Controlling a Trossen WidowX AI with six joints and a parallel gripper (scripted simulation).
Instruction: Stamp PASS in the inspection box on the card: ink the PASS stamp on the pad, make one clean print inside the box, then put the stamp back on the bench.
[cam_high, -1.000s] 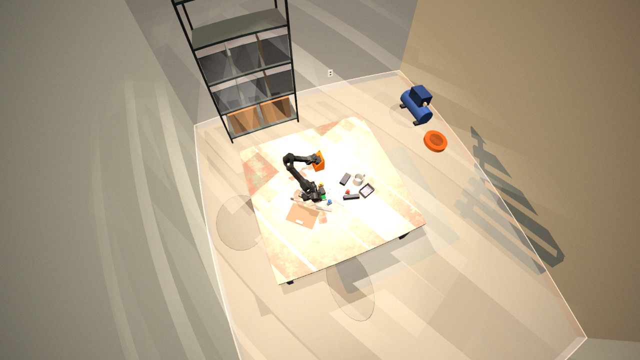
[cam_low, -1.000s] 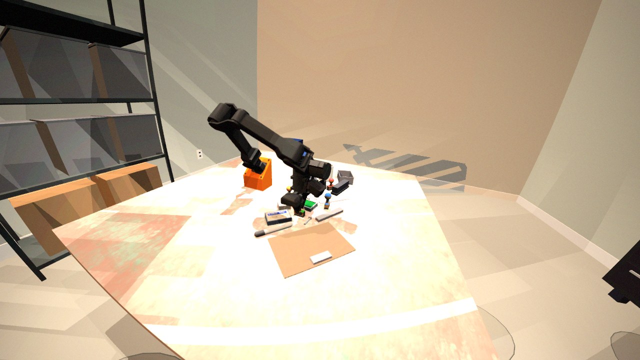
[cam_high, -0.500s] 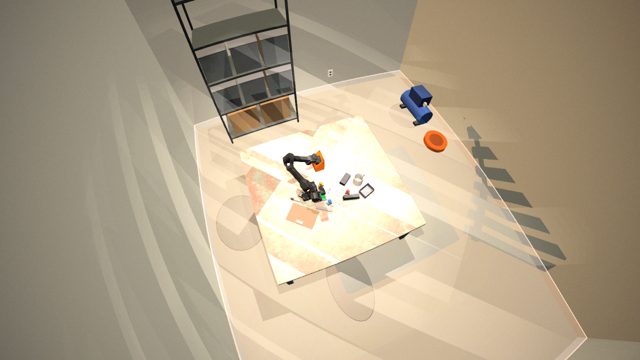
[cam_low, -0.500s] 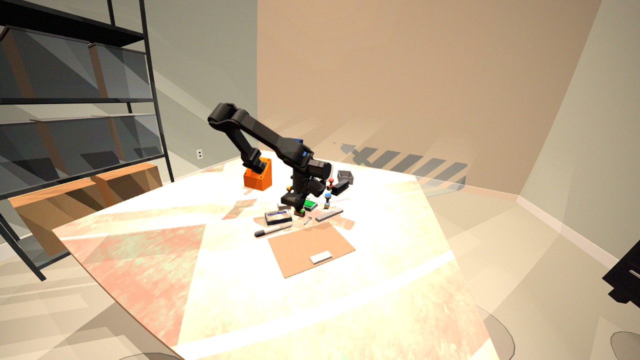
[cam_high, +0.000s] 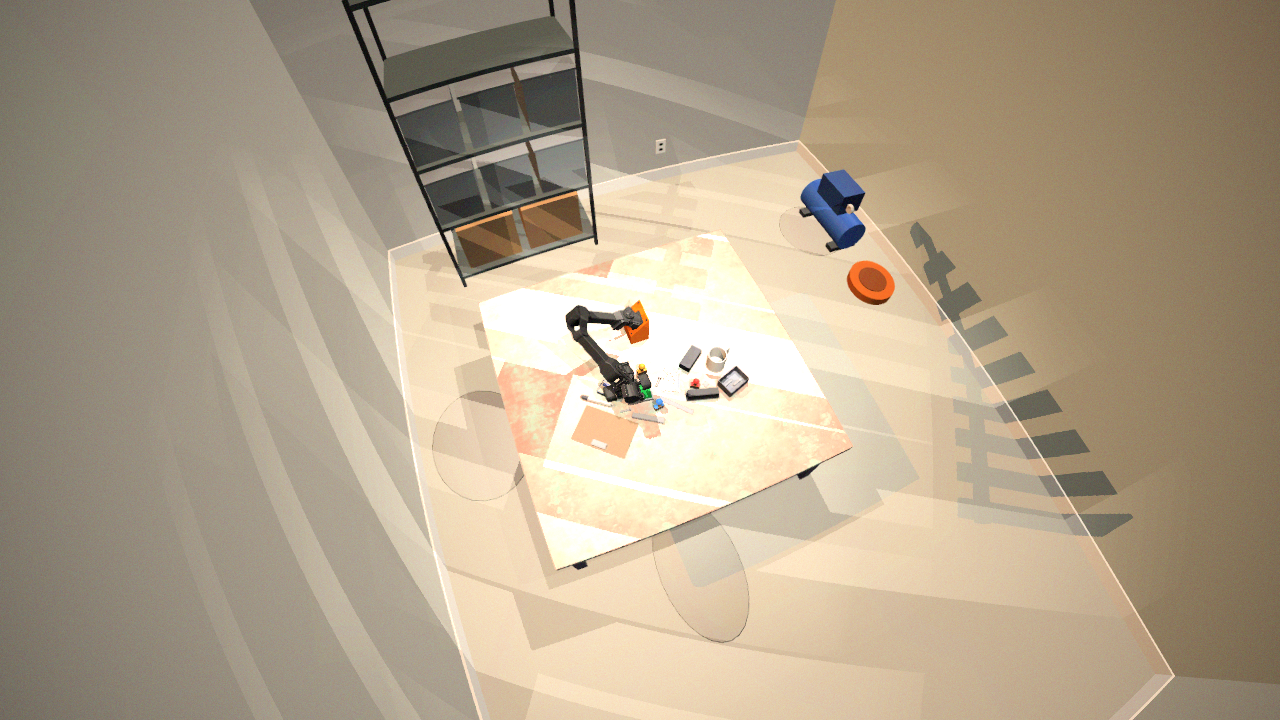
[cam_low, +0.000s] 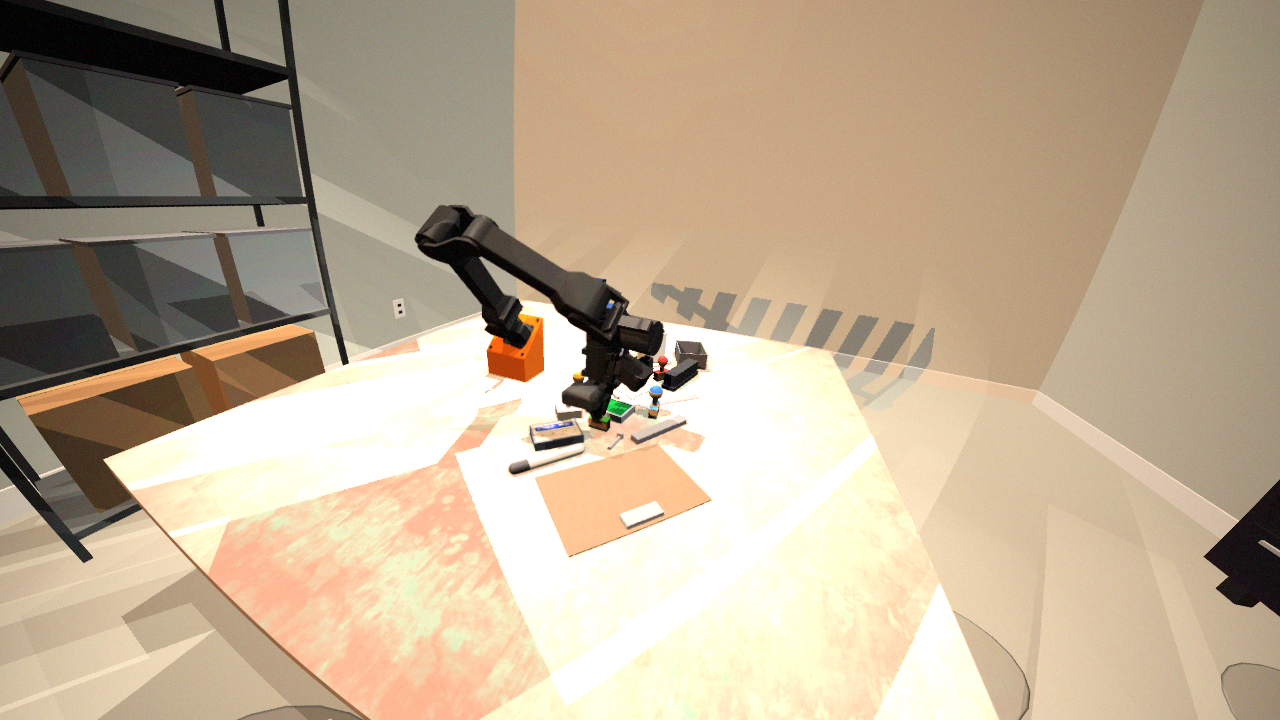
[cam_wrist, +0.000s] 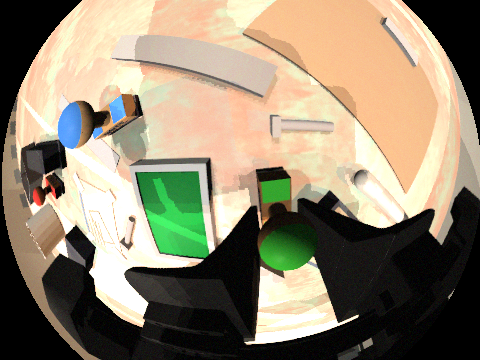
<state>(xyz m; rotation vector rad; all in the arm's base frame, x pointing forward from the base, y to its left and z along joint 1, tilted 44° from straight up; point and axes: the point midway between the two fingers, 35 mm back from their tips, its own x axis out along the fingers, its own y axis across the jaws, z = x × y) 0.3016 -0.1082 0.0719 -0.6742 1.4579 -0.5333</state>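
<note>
Now: the green ink pad 1 cm behind my gripper tip, 8 cm to the left of it and 2 cm below it. Also, from my gripper tip: green-knobbed stamp right at my gripper tip; then blue-knobbed stamp 7 cm ahead, 11 cm to the left, 1 cm below; then grey bar 11 cm ahead, 5 cm to the left, 2 cm below.
</note>
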